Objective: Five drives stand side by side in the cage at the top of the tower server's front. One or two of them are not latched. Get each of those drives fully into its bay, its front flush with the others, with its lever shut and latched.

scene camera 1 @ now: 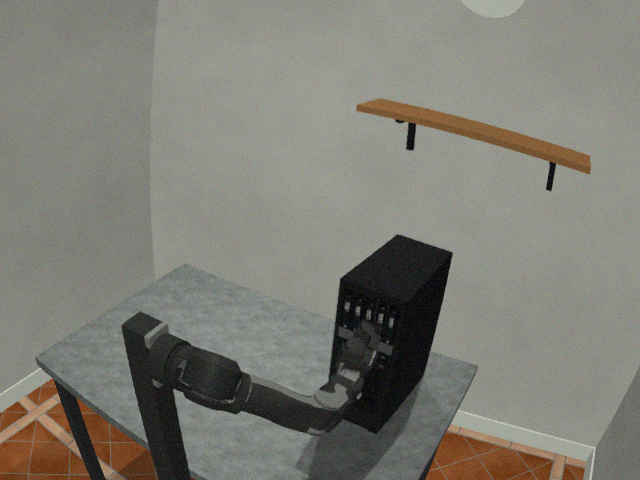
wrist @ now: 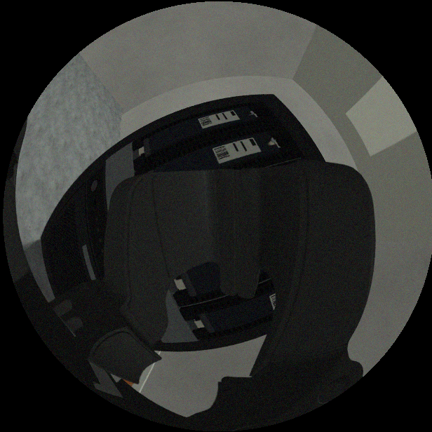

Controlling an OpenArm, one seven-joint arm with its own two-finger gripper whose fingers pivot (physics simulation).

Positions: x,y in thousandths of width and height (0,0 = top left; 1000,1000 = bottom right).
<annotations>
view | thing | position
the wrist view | my gripper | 566,545
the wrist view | black tower server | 168,561
</annotations>
